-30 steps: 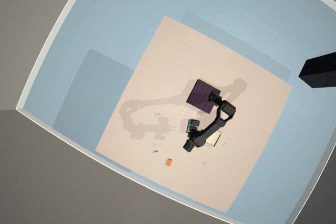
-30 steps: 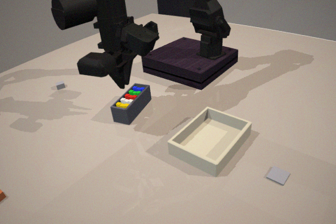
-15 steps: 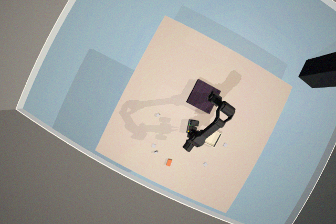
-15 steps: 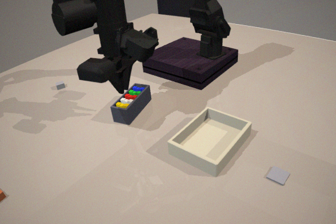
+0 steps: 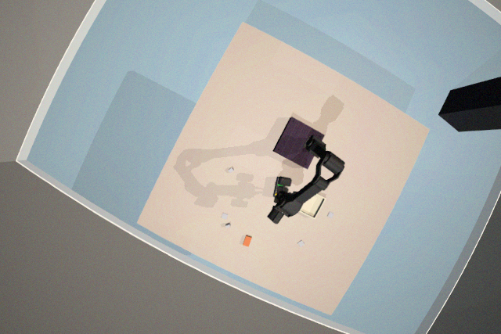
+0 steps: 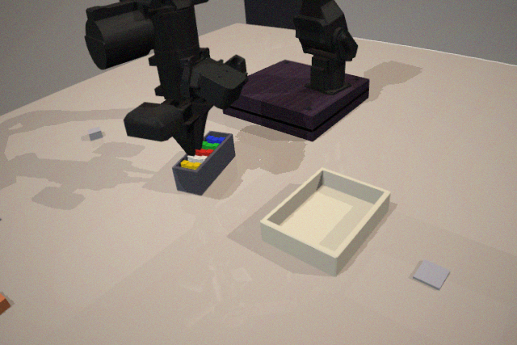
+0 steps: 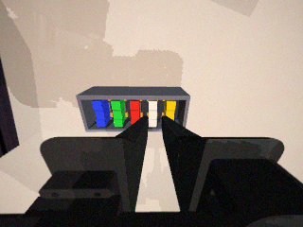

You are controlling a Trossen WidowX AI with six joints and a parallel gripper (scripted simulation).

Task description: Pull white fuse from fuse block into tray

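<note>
The white fuse lies 20 mm below my gripper tip. Also, from my gripper tip: cream tray (200 mm to the left, 40 mm below, 40 mm behind).
</note>
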